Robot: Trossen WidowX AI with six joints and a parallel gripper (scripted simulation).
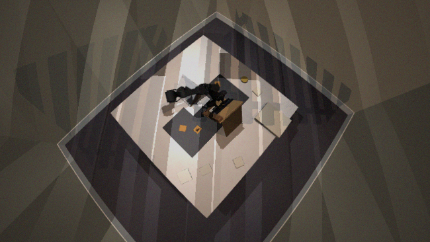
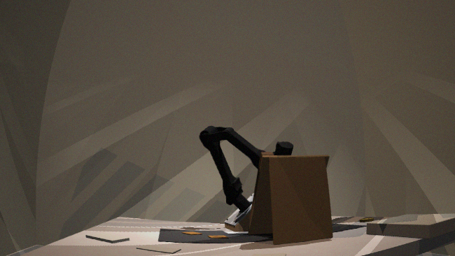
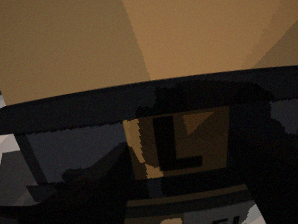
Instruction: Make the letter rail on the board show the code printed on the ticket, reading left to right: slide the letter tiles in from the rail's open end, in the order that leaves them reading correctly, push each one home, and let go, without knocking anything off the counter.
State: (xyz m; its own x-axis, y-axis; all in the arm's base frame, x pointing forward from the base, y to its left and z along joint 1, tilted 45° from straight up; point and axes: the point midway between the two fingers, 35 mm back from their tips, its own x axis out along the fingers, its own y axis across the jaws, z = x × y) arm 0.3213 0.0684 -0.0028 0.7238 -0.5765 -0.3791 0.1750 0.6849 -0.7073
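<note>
Now: the white ticket 80 mm below my gripper tip, 60 mm behind it and 30 mm to the right of it. Round my gripper tip: yellow object 430 mm to the left, 150 mm below, 20 mm behind; letter tile right at my gripper tip; dark mat 160 mm below, 140 mm behind, 70 mm to the right.
</note>
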